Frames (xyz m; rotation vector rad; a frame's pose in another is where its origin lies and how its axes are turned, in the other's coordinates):
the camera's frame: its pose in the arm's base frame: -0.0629 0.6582 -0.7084 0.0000 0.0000 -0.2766
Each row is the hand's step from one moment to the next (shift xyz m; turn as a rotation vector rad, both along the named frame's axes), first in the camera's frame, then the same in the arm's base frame.
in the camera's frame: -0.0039 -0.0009 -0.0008 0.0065 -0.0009 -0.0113
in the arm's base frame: -0.0040 0.0002 -0.0008 0.0060 -0.0026 -0.0113
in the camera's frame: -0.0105 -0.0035 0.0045 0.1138 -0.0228 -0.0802
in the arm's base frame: -0.0111 -0.0005 0.0045 0.1032 -0.0530 -0.0802
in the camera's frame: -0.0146 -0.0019 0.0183 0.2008 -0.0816 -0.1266
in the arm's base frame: -0.0146 0.0022 0.0183 0.1709 -0.1333 -0.1266
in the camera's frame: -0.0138 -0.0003 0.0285 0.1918 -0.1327 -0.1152
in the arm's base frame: -0.0134 0.0035 0.0285 0.1483 -0.1800 -0.1152
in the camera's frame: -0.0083 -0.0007 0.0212 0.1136 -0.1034 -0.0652
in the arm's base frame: -0.0082 0.0016 0.0212 0.0810 -0.1305 -0.0652
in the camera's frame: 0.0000 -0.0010 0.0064 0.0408 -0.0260 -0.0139
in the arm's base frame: -0.0003 -0.0010 0.0064 0.0321 -0.0362 -0.0139
